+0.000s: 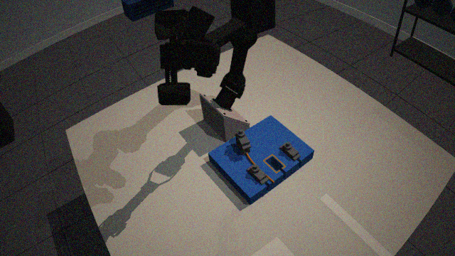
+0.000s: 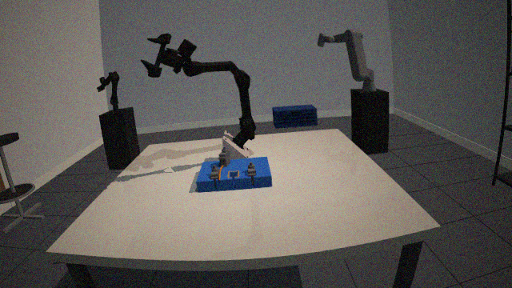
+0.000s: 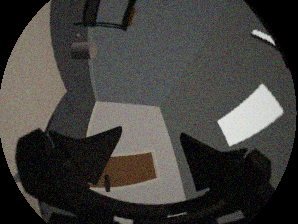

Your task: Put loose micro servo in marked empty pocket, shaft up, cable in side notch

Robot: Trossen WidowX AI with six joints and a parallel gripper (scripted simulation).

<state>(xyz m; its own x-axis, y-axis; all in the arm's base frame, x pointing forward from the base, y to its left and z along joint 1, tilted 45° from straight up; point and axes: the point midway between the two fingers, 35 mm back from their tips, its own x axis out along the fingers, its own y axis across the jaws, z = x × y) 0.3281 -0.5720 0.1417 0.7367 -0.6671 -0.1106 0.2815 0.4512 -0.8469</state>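
The blue deck lies 58 cm below my gripper tip, 30 cm to the left of it and 14 cm behind it.
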